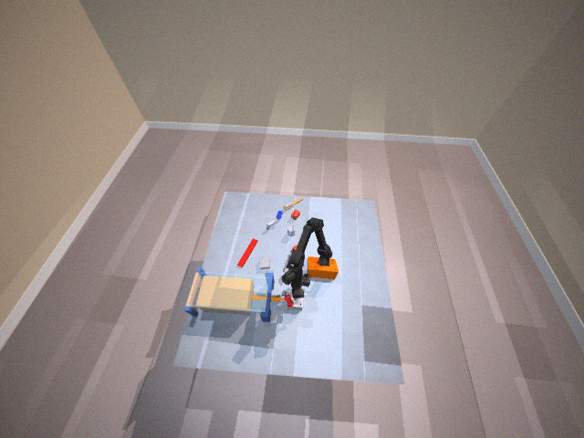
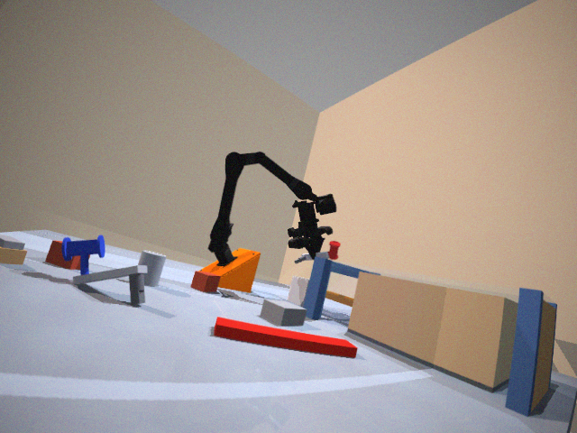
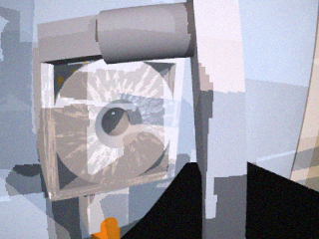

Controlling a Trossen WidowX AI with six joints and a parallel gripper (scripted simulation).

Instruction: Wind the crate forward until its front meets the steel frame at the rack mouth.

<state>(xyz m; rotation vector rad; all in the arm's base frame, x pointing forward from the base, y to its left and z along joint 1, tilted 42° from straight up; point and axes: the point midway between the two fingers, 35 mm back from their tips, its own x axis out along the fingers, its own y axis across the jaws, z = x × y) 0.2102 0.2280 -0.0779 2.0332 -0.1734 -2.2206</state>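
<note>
The red knob lies 4 cm ahead of my gripper tip, 4 cm above it and 3 cm to the left of it. Round my gripper tip: blue frame: 16 cm ahead, 6 cm below, 2 cm to the right; then winch: 13 cm below, 1 cm to the right, 1 cm behind; then red-knobbed winch handle: 2 cm above, 1 cm ahead.
</note>
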